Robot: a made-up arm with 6 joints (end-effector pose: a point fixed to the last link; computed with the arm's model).
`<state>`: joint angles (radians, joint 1 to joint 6).
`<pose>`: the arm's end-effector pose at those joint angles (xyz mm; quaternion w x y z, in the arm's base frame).
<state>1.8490 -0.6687 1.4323 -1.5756 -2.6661 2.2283</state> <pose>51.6 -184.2 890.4 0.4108 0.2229 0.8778 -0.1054</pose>
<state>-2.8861 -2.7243 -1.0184 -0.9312 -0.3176 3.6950</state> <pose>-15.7 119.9 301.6 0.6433 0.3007 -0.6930 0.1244</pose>
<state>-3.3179 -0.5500 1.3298 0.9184 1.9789 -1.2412</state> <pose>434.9 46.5 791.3 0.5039 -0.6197 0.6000 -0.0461</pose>
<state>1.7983 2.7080 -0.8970 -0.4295 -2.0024 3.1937</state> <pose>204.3 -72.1 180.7 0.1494 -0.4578 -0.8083 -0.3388</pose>
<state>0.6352 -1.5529 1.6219 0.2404 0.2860 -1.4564</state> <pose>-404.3 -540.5 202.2 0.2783 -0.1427 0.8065 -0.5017</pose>
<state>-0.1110 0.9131 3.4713 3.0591 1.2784 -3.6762</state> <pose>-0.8 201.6 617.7 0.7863 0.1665 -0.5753 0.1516</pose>
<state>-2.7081 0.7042 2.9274 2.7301 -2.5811 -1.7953</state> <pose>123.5 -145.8 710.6 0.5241 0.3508 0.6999 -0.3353</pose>
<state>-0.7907 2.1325 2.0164 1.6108 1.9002 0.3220</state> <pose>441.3 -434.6 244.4 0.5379 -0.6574 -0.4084 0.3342</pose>
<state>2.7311 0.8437 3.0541 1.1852 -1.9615 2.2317</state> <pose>122.6 29.1 619.2 0.4237 -0.5092 -0.5257 0.5337</pose>
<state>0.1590 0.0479 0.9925 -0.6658 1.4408 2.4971</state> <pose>327.2 -107.6 768.4 0.4778 -0.2138 -0.2197 -0.8232</pose>
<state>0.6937 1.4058 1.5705 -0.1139 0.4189 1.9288</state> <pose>622.0 257.6 338.8 0.6377 -0.6550 -0.4045 -0.0248</pose>
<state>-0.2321 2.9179 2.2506 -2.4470 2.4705 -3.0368</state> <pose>275.7 93.5 -362.5 0.0344 0.0992 -0.9710 0.2148</pose>
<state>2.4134 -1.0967 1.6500 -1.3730 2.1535 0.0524</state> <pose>408.1 -310.9 709.5 0.3674 -0.6866 -0.4035 0.4804</pose>
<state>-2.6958 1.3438 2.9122 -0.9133 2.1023 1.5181</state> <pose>-482.0 -94.2 651.5 0.6367 0.4310 0.5797 0.2699</pose>
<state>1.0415 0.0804 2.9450 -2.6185 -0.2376 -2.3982</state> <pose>-280.7 -134.9 763.1 0.2851 0.3433 -0.7357 -0.5095</pose>
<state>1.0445 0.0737 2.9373 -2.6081 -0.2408 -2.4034</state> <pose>-280.1 -137.6 765.3 0.2855 0.3426 -0.7346 -0.5113</pose>
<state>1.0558 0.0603 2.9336 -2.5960 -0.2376 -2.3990</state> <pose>-280.2 -146.2 764.9 0.2892 0.3454 -0.7277 -0.5172</pose>
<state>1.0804 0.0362 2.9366 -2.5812 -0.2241 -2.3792</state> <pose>-280.8 -164.5 759.9 0.2985 0.3539 -0.7111 -0.5291</pose>
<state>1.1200 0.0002 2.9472 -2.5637 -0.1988 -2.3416</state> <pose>-280.8 -193.6 749.4 0.3151 0.3684 -0.6827 -0.5468</pose>
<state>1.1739 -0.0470 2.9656 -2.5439 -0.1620 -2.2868</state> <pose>-277.7 -232.7 732.5 0.3395 0.3878 -0.6414 -0.5683</pose>
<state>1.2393 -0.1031 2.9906 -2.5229 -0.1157 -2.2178</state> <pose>-269.2 -279.0 709.2 0.3716 0.4100 -0.5883 -0.5897</pose>
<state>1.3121 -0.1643 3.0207 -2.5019 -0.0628 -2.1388</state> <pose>-253.6 -327.9 680.5 0.4099 0.4320 -0.5258 -0.6074</pose>
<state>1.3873 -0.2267 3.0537 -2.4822 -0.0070 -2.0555</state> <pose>-231.1 -374.9 647.8 0.4517 0.4512 -0.4584 -0.6183</pose>
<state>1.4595 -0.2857 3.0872 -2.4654 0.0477 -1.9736</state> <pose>-204.2 -415.4 614.0 0.4932 0.4660 -0.3917 -0.6215</pose>
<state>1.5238 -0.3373 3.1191 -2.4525 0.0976 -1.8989</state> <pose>-176.3 -447.1 581.9 0.5307 0.4760 -0.3314 -0.6181</pose>
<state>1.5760 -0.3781 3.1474 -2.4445 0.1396 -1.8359</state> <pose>-151.7 -469.1 554.4 0.5612 0.4819 -0.2822 -0.6109</pose>
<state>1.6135 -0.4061 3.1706 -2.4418 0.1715 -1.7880</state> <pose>-133.3 -482.5 533.5 0.5831 0.4850 -0.2471 -0.6032</pose>
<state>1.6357 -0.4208 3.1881 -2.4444 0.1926 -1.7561</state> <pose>-122.7 -488.7 520.0 0.5959 0.4866 -0.2266 -0.5973</pose>
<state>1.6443 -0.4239 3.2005 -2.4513 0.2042 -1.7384</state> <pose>-119.3 -489.7 513.3 0.6010 0.4875 -0.2190 -0.5943</pose>
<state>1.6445 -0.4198 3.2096 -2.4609 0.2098 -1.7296</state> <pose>-120.6 -487.8 510.8 0.6014 0.4881 -0.2193 -0.5933</pose>
